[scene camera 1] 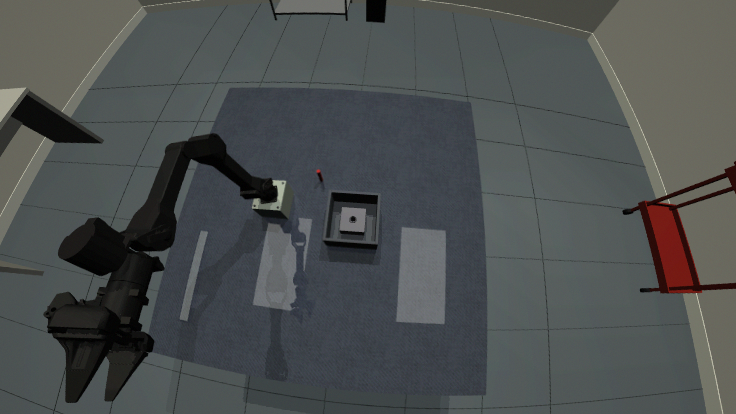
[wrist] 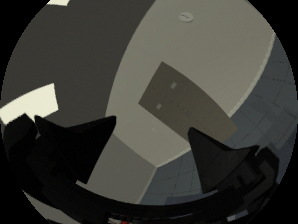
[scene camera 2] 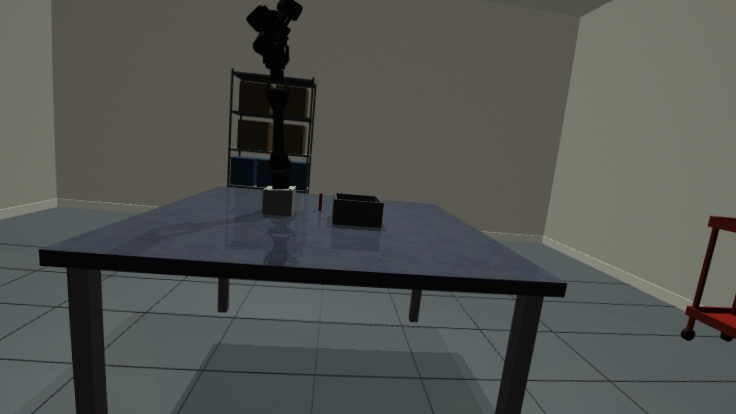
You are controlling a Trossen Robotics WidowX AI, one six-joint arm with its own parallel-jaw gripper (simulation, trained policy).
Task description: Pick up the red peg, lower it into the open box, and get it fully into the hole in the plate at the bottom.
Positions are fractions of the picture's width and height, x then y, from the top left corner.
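Labels:
Dark box: out of frame in the wrist view; visible in scene camera 1 (0.46, 0.48), scene camera 2 (0.47, 0.51).

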